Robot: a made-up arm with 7 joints. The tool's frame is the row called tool. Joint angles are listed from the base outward. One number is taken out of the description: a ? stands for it. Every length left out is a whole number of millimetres.
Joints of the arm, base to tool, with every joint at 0 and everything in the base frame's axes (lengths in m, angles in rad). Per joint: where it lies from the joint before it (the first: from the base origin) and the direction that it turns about. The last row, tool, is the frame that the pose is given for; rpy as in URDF.
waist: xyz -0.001 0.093 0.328 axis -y
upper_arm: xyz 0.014 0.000 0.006 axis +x
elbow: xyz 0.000 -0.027 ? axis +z
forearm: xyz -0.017 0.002 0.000 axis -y
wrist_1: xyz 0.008 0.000 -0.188 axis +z
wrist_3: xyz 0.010 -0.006 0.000 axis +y
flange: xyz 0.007 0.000 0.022 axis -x
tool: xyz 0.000 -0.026 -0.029 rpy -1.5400 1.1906 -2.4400
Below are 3 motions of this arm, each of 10 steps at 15 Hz.
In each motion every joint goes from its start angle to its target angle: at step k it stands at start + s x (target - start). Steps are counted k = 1, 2, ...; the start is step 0. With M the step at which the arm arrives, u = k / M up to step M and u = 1 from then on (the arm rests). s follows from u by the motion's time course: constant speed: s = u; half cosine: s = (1 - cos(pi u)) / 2; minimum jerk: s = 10 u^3 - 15 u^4 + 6 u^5.
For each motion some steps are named. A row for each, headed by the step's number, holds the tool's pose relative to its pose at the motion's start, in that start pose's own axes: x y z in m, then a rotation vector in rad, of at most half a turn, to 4 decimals.
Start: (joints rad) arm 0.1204 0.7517 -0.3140 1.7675 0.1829 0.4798 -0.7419
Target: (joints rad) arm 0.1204 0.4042 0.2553 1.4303 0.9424 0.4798 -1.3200
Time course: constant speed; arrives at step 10
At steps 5, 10:
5: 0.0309 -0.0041 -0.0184 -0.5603 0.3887 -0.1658
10: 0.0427 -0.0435 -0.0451 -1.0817 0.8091 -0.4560

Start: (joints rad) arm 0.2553 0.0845 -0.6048 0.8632 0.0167 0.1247 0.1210
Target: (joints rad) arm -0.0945 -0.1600 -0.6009 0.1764 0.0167 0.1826 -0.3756
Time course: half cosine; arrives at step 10
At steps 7, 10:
7: 0.0406 -0.1967 0.0304 -0.2847 0.4508 -0.4981
10: 0.0311 -0.2506 0.0470 -0.2910 0.5712 -0.6421

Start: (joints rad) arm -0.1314 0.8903 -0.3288 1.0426 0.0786 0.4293 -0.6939
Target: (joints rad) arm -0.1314 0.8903 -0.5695 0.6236 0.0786 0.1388 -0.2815
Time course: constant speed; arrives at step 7
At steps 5, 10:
5: 0.0198 -0.0645 -0.0102 0.2582 -0.1931 -0.2404
10: 0.0247 -0.0882 -0.0215 0.3595 -0.2593 -0.3425

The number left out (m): -0.320
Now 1 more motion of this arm.
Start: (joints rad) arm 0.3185 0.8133 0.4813 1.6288 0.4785 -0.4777 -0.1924
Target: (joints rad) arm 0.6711 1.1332 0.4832 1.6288 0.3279 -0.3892 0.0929
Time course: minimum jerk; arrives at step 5
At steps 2, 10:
2: 0.0344 0.0277 -0.0002 0.1475 -0.1219 0.0225
10: 0.0890 0.1029 0.0048 0.5036 -0.2861 0.0727

